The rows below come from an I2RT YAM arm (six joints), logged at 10 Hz.
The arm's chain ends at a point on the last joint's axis. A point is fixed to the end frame.
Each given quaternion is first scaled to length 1.
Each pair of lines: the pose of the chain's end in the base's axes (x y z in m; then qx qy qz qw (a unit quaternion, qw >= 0)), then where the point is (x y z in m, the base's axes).
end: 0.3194 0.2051 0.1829 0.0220 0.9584 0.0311 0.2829
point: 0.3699 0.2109 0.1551
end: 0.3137 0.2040 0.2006 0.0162 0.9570 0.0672 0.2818
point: 0.3640 0.2132 0.1734
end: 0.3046 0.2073 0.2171 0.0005 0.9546 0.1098 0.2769
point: 0.3541 0.2212 0.1905
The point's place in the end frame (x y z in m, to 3 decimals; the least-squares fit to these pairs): -0.027 0.005 0.051
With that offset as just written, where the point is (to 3 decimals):
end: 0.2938 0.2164 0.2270 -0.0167 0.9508 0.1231 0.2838
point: 0.343 0.233 0.202
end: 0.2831 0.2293 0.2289 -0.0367 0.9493 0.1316 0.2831
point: 0.332 0.248 0.204
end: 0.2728 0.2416 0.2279 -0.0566 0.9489 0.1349 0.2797
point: 0.321 0.262 0.203
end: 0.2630 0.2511 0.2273 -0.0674 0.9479 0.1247 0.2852
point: 0.311 0.271 0.202
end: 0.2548 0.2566 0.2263 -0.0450 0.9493 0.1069 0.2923
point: 0.304 0.274 0.201
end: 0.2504 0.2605 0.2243 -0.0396 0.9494 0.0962 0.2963
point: 0.300 0.276 0.199
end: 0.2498 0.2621 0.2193 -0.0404 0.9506 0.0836 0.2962
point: 0.300 0.277 0.194
